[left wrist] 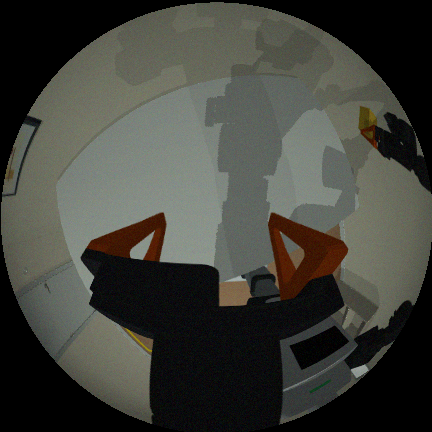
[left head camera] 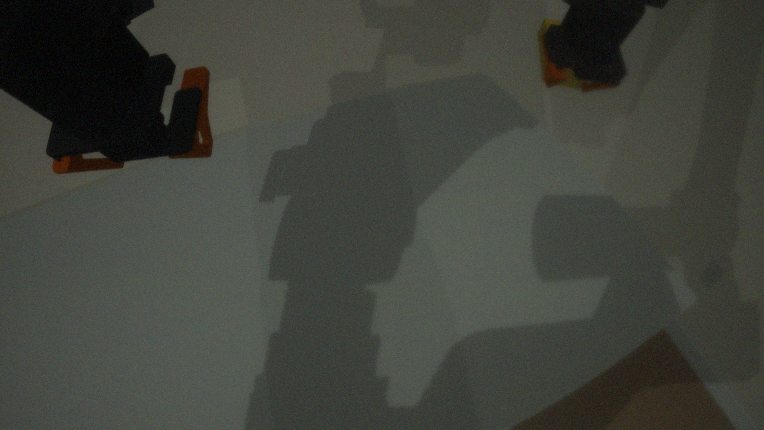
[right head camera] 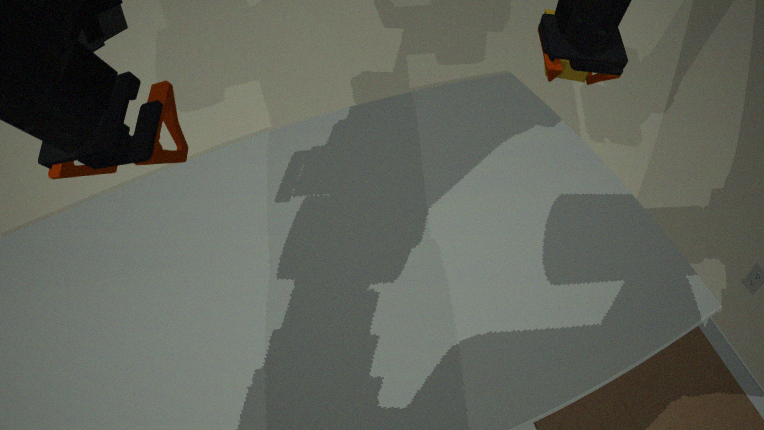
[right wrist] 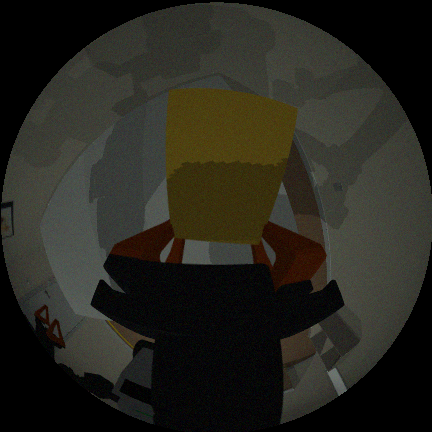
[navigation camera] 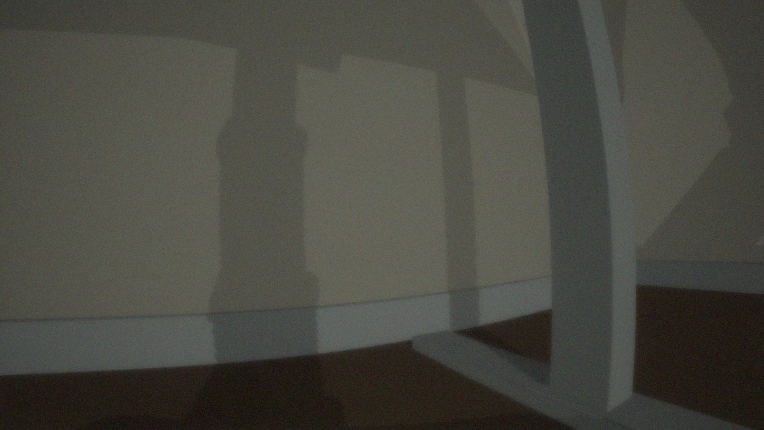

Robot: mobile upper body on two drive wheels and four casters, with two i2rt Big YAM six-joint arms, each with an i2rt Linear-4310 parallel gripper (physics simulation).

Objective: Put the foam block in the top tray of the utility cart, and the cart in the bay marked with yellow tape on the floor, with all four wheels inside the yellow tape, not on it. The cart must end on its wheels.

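The yellow foam block [left head camera: 548, 24] [right head camera: 572, 69] [left wrist: 367, 117] [right wrist: 230, 165] is held in my right gripper [left head camera: 570, 83] [right head camera: 569, 77] [left wrist: 364, 134] [right wrist: 217, 217], which is shut on it. In the right head camera it shows beyond the table's far right edge, against the wall. My left gripper [left head camera: 130, 160] [right head camera: 116, 166] [left wrist: 216, 218] [right wrist: 50, 311] is open, with nothing between its fingers. A short strip of yellow tape [left wrist: 139, 340] [right wrist: 120, 334] shows on the floor low in both wrist views. I cannot make out the utility cart in any view.
A large pale table [left head camera: 133, 267] [right head camera: 133, 267] [left wrist: 125, 165] fills much of the head views, with arm shadows across it. A table leg [navigation camera: 580, 213] stands on the brown floor [navigation camera: 384, 379] near the wall. A grey door [left wrist: 55, 312] and a framed picture [left wrist: 19, 155] show at the left.
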